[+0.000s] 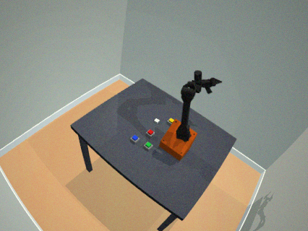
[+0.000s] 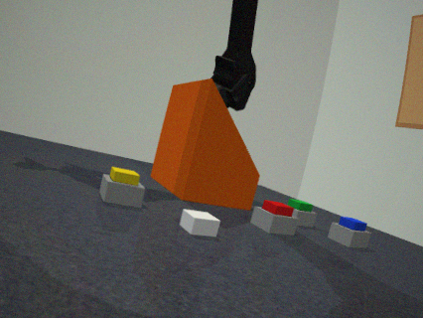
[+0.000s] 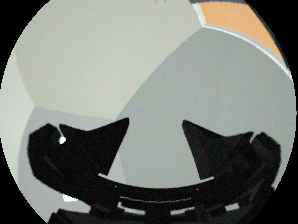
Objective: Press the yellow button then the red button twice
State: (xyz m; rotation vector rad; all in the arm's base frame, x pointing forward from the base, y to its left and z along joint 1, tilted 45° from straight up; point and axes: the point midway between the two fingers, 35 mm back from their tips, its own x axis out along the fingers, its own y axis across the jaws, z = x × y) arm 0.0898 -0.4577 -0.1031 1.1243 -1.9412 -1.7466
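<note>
My gripper tip is now 170 mm short of the yellow button, 280 mm to the right of it and 390 mm above it. Also, from my gripper tip: green button (120 mm ahead, 590 mm to the left, 390 mm below); then red button (190 mm ahead, 500 mm to the left, 390 mm below); then white block (250 mm ahead, 360 mm to the left, 410 mm below).
</note>
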